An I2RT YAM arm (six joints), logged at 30 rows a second.
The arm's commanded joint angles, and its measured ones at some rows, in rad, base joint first. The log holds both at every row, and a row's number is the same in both.
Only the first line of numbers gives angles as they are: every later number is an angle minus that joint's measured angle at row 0.
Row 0, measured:
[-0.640, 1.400, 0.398, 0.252, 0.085, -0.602]
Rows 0 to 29, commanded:
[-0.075, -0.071, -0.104, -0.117, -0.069, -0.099]
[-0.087, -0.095, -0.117, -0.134, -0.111, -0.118]
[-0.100, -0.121, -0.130, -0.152, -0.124, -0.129]
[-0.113, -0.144, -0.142, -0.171, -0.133, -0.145]
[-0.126, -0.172, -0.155, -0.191, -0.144, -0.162]
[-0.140, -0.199, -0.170, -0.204, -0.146, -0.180]
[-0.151, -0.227, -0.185, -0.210, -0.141, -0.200]
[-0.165, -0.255, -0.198, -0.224, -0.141, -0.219]
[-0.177, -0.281, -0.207, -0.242, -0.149, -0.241]
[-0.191, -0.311, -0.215, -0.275, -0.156, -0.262]
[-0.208, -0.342, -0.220, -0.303, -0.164, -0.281]
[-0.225, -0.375, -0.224, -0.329, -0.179, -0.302]
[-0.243, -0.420, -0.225, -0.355, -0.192, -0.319]
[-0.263, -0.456, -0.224, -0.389, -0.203, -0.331]
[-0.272, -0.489, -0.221, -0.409, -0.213, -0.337]
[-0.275, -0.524, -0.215, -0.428, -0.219, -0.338]
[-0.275, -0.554, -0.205, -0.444, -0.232, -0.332]
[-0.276, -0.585, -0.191, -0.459, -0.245, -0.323]
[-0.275, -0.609, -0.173, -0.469, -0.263, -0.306]
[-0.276, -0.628, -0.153, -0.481, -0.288, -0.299]
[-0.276, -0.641, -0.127, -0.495, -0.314, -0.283]
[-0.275, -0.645, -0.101, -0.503, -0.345, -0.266]
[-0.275, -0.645, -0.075, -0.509, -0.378, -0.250]
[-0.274, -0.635, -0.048, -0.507, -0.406, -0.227]
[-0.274, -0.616, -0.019, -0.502, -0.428, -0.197]
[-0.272, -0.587, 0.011, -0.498, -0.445, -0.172]
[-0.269, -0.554, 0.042, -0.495, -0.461, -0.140]
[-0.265, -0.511, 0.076, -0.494, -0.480, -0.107]
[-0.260, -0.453, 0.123, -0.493, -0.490, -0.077]
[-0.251, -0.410, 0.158, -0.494, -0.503, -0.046]
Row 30, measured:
[-0.269, -0.534, 0.037, -0.510, -0.398, -0.187]
